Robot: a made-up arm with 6 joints.
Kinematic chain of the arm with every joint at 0, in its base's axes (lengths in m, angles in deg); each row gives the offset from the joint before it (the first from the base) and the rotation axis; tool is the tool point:
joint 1: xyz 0 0 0.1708 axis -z
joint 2: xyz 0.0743 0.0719 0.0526 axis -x
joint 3: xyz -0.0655 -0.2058 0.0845 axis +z
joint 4: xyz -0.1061 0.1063 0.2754 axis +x
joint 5: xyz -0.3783 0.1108 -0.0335 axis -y
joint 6: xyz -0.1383 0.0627 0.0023 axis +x
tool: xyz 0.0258 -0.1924 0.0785
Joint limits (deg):
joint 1: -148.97..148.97
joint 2: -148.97..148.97
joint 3: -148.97..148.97
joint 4: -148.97..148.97
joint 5: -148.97..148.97
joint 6: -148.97..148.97
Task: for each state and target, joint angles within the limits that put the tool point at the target. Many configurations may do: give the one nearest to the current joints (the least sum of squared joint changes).
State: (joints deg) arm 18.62 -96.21 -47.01 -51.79 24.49 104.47
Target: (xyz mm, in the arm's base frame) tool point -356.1 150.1 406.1
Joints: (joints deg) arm 24.48 -90.29 -44.53 -51.54 11.37 106.16
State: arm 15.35 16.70 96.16 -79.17 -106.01 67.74
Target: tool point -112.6 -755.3 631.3
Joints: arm 5.76 4.76 105.23 -78.23 -99.28 73.87
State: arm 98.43 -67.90 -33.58 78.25 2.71 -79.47
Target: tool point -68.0 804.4 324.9
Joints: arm 125.67 -73.71 -12.87 82.76 12.16 -82.08
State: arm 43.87 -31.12 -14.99 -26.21 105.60 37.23
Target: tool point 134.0 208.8 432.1
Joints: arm 67.03 0.01 -51.58 -10.04 87.77 62.12
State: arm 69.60 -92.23 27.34 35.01 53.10 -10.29
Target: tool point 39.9 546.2 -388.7
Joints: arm 90.60 -115.56 42.79 32.68 54.96 -6.22
